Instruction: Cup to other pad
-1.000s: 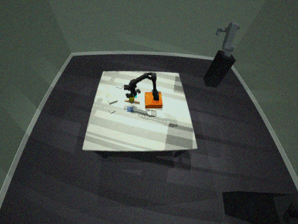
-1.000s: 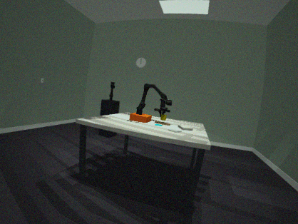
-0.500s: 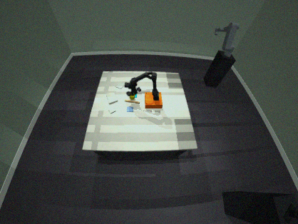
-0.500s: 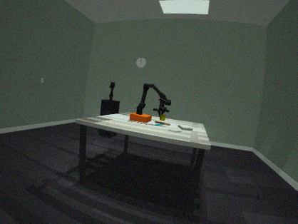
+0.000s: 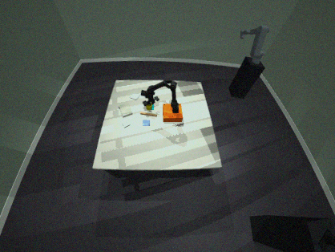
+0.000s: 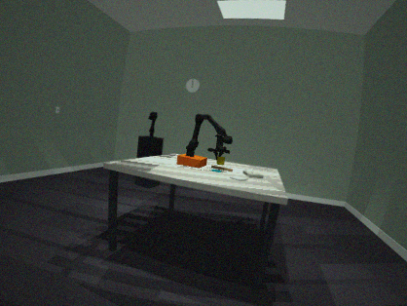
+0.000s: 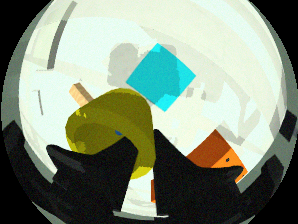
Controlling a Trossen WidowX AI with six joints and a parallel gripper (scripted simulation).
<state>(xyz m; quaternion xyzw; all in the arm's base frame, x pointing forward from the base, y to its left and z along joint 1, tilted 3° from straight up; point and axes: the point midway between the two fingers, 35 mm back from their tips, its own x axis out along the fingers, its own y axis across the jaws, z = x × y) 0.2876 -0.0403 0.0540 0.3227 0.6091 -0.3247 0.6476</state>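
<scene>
Now: gripper tip 2 cm short of the cyan pad, 5 cm to the left of it and 9 cm above it. The rest, counted from my gripper tip: yellow cup (2 cm ahead, 2 cm to the left); then thin wooden stick (3 cm ahead, 7 cm to the left, 8 cm below).
</scene>
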